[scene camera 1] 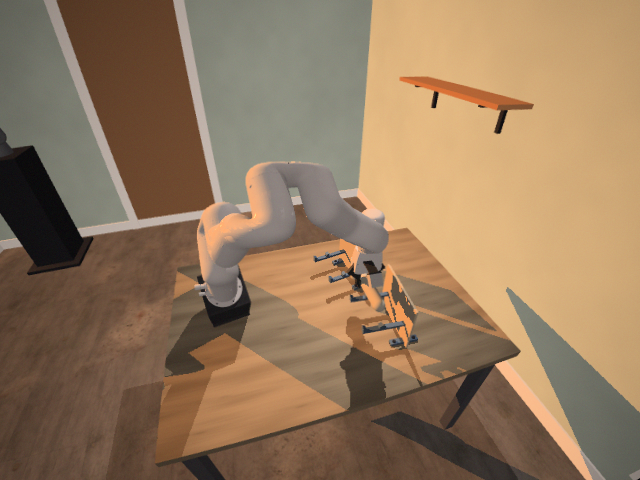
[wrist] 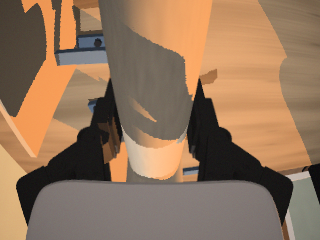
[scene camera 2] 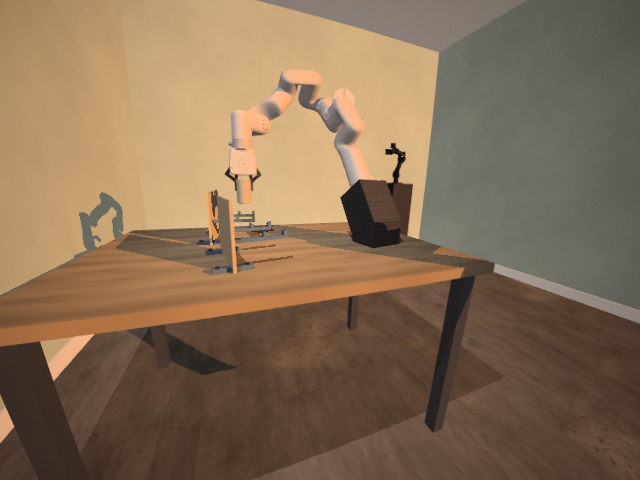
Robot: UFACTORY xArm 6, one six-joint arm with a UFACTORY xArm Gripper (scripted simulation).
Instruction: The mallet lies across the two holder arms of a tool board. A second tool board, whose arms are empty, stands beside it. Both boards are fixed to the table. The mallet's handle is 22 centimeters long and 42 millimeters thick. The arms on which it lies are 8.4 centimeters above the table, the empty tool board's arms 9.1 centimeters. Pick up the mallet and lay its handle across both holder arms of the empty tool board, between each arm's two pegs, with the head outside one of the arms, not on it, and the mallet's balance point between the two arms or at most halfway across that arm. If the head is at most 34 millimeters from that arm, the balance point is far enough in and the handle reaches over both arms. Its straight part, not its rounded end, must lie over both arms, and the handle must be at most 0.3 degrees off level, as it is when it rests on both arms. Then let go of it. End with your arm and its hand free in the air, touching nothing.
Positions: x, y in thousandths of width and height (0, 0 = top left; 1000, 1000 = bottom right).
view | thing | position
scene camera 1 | my gripper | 570, 593
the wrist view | my gripper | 483, 394
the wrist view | mallet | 483, 256
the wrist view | tool board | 152, 202
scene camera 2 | tool board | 330, 414
